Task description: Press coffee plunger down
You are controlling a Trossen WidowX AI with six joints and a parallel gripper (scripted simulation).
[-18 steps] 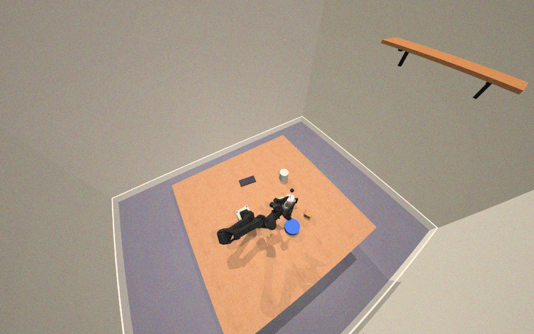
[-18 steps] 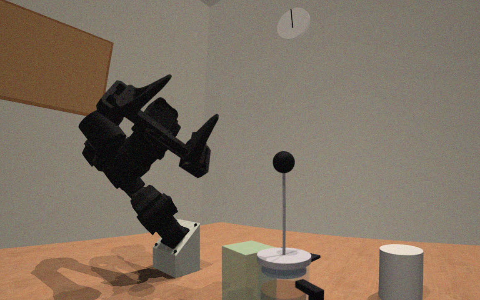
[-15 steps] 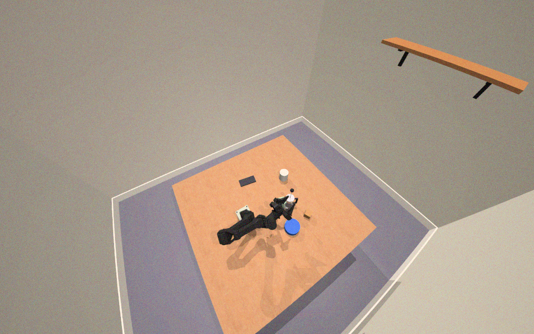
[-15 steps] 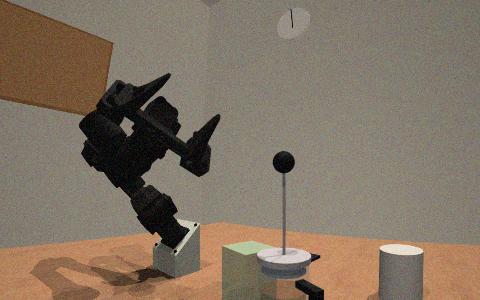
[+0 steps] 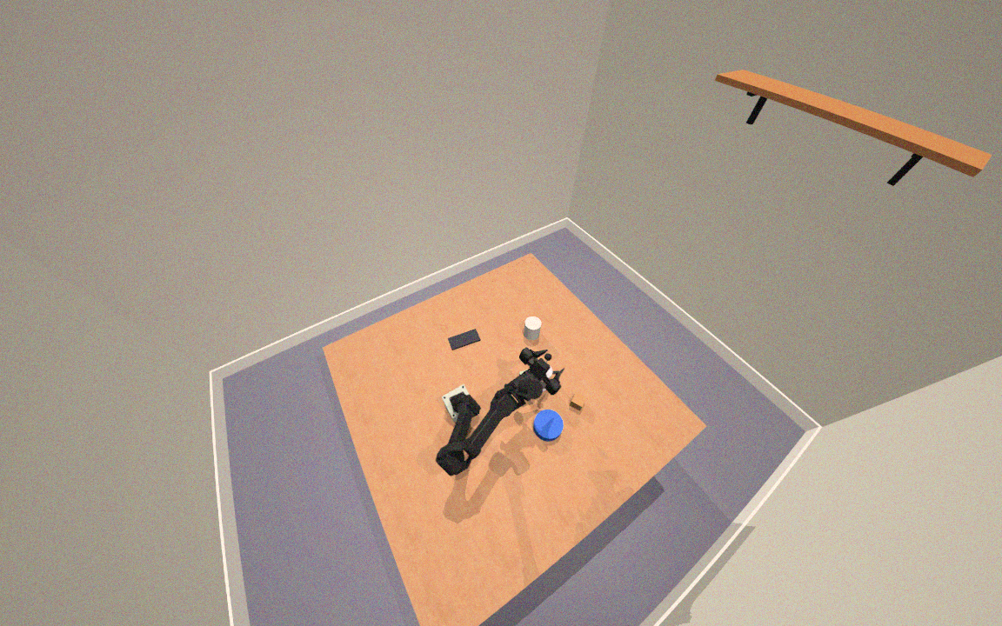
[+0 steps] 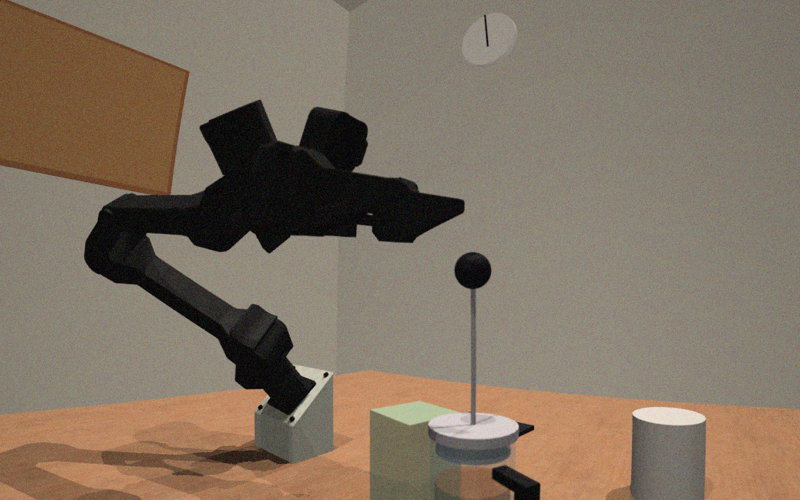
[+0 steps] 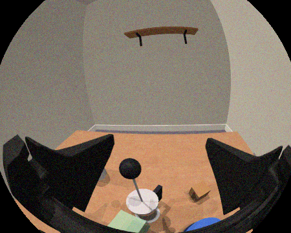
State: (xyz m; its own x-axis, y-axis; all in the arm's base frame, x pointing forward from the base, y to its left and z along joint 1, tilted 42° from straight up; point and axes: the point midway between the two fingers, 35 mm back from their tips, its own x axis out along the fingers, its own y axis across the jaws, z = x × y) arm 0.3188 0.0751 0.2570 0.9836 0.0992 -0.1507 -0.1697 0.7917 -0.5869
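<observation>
Now: the coffee press 20 mm ahead of my gripper tip, 40 mm to the left of it and 180 mm below it. The rest, counted from my gripper tip: small brown block (90 mm ahead, 110 mm to the right, 280 mm below); then blue disc (80 mm behind, 140 mm to the right, 280 mm below); then pale green block (70 mm behind, 50 mm to the left, 240 mm below).
</observation>
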